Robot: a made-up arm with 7 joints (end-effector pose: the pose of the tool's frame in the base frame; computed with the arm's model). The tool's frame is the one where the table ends. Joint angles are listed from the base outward.
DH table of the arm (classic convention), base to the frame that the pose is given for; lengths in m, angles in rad. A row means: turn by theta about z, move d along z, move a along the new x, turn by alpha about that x. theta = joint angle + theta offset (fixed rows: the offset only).
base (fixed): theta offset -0.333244  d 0  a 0.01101  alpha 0
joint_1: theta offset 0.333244  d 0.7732  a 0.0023  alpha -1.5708
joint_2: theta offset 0  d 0.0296  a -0.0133  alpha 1.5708
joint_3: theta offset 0  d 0.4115  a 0.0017  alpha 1.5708
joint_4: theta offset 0  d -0.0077  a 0.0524  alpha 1.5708
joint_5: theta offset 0  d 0.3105  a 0.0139  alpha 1.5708
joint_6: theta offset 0  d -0.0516  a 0.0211  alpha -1.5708
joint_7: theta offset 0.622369  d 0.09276  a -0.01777  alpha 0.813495
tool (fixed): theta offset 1.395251  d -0.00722  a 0  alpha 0
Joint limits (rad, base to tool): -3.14..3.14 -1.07..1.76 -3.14..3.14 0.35..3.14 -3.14..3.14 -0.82..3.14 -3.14..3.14
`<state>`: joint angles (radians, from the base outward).
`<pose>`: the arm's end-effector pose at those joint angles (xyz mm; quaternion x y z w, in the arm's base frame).
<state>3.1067 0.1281 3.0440 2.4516 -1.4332 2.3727 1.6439</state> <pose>36.9 -108.8 1449.7 0.5338 0.4180 -0.6706 0.3009</pose>
Working (the frame after each row of the table, in the pose's form):
after base (fixed): 10.4 -3.6 0.0 0.0000 0.0000 -0.1659 0.9862
after joint_1: 8.1 -3.5 773.2 -0.0123 -0.7070 0.7070 0.0123
after joint_2: 20.3 -33.6 774.9 -0.0640 0.0011 0.9978 0.0174
after joint_3: -30.6 -32.0 1183.2 0.7055 -0.0919 -0.0015 0.7027
after joint_4: -73.6 -18.8 1211.3 0.2766 -0.0242 0.9587 0.0615
after joint_5: 90.3 -30.0 1475.1 0.6368 0.5982 0.3671 0.3193
after joint_6: 54.0 -47.9 1513.4 0.7169 -0.5655 0.0479 0.4050
after joint_7: 33.5 -115.2 1450.3 -0.1406 -0.6633 0.7073 0.2002

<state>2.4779 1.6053 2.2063 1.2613 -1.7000 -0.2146 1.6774</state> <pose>-478.2 -10.3 1067.9 0.0659 -0.1098 -0.7471 0.6523</pose>
Working (the frame after each row of the table, in the pose's form):
after base (fixed): 10.4 -3.6 0.0 0.0000 0.0000 -0.1659 0.9862
after joint_1: 8.6 -2.2 773.2 -0.2304 -0.6685 0.6685 0.2304
after joint_2: -10.0 -25.2 786.5 -0.6800 0.2343 0.6569 0.2264
after joint_3: -334.8 227.1 773.3 0.4113 -0.8561 0.1516 0.2736
after joint_4: -379.6 251.6 787.2 -0.0290 -0.4598 0.8611 0.2151
after joint_5: -450.2 15.6 976.8 0.7885 0.0576 0.5176 0.3271
after joint_6: -483.7 51.5 1003.2 0.2808 -0.2389 0.4393 0.8192
after joint_7: -479.9 -9.8 1074.9 0.1211 -0.0418 -0.9916 0.0200

